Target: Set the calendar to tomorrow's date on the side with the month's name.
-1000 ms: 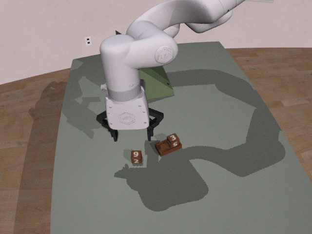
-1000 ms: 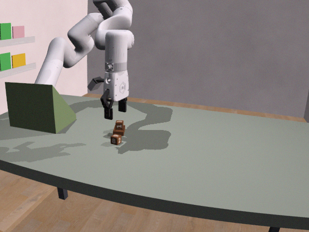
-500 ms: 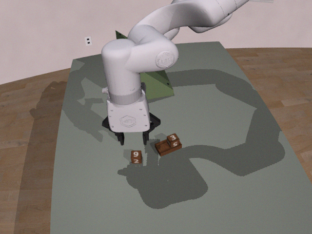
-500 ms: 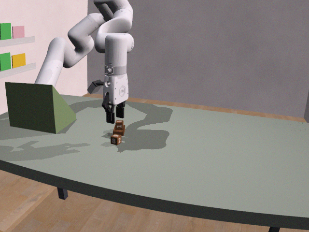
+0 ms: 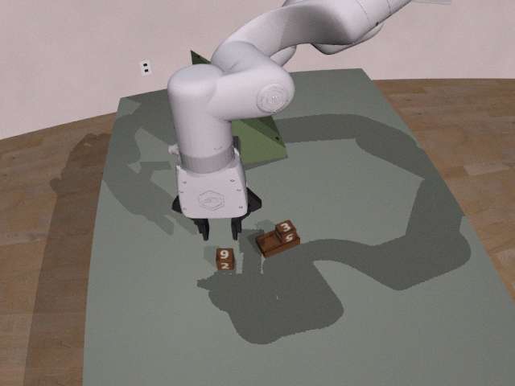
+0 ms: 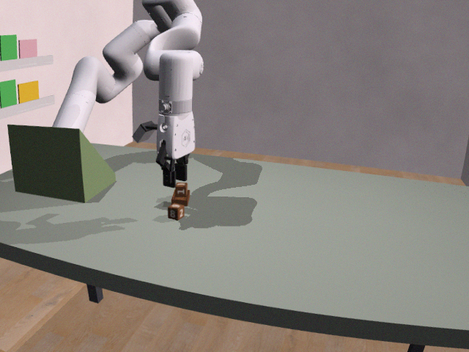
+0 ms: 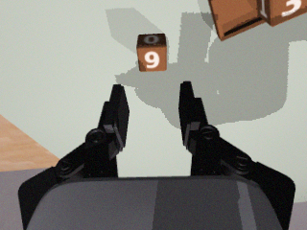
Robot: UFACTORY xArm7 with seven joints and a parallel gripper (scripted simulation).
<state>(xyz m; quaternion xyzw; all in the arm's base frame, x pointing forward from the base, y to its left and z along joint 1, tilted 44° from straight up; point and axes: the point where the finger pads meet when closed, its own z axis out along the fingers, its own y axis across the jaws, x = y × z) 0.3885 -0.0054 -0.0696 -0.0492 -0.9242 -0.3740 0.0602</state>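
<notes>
Now: hand 9 cm above the brown cube. From my hand the other things lie so: tray: 10 cm to the left, 10 cm below, 3 cm behind.
</notes>
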